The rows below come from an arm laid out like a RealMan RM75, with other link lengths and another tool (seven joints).
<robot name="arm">
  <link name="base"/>
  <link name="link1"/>
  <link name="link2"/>
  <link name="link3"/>
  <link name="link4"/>
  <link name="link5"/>
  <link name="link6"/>
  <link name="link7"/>
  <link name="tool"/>
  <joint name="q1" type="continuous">
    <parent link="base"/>
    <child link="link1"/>
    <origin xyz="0 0 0.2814"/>
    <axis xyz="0 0 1"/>
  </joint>
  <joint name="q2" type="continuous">
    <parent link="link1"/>
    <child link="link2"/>
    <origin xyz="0 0 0"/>
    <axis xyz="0 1 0"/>
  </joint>
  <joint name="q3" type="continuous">
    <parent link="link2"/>
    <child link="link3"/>
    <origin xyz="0 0 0.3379"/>
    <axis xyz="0 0 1"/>
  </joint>
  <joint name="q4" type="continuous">
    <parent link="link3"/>
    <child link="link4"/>
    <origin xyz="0 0 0"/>
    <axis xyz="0 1 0"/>
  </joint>
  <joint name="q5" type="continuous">
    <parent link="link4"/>
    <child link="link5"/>
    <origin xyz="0 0 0.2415"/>
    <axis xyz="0 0 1"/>
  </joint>
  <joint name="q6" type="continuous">
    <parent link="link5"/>
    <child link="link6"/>
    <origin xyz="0 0 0"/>
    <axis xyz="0 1 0"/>
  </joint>
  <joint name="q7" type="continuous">
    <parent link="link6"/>
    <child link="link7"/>
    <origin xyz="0 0 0.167"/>
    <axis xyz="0 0 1"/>
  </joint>
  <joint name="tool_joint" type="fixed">
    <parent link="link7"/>
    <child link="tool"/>
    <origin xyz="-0.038 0.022 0.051" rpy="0.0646 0 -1.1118"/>
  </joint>
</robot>
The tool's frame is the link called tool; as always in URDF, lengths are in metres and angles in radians. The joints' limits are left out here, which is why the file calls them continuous.
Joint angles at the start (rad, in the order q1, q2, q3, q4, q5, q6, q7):
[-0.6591 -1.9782 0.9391 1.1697 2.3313 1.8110 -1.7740]
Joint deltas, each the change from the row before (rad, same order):
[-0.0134 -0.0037 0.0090 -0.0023 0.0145 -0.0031 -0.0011]
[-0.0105 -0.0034 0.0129 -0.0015 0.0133 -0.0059 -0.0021]
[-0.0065 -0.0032 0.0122 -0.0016 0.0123 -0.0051 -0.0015]
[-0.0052 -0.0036 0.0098 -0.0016 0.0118 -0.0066 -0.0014]
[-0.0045 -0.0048 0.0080 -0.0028 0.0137 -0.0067 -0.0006]
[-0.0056 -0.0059 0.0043 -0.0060 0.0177 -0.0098 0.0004]
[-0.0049 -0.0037 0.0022 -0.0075 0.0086 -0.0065 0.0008]
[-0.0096 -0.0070 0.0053 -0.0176 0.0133 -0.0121 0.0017]
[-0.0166 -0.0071 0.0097 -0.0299 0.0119 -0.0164 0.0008]
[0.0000 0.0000 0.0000 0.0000 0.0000 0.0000 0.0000]
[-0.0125 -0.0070 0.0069 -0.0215 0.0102 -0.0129 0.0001]
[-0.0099 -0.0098 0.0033 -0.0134 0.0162 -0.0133 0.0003]
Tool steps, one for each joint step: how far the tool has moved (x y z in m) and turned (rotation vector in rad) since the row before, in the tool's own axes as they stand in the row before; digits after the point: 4 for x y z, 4 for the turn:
[0.0032 0.0030 0.0024 0.0123 -0.0081 0.0123]
[0.0027 0.0023 0.0027 0.0142 -0.0076 0.0116]
[0.0012 0.0011 0.0026 0.0134 -0.0081 0.0083]
[0.0012 0.0007 0.0025 0.0122 -0.0051 0.0059]
[0.0006 0.0004 0.0030 0.0120 -0.0056 0.0041]
[0.0011 -0.0002 0.0034 0.0133 -0.0033 0.0013]
[0.0008 0.0005 0.0027 0.0047 -0.0031 0.0007]
[0.0011 0.0016 0.0057 0.0056 -0.0086 0.0014]
[0.0022 0.0035 0.0078 0.0036 -0.0146 0.0033]
[0.0000 0.0000 0.0000 0.0000 0.0000 0.0000]
[0.0016 0.0031 0.0063 0.0032 -0.0106 0.0027]
[0.0016 0.0025 0.0058 0.0078 -0.0053 0.0027]

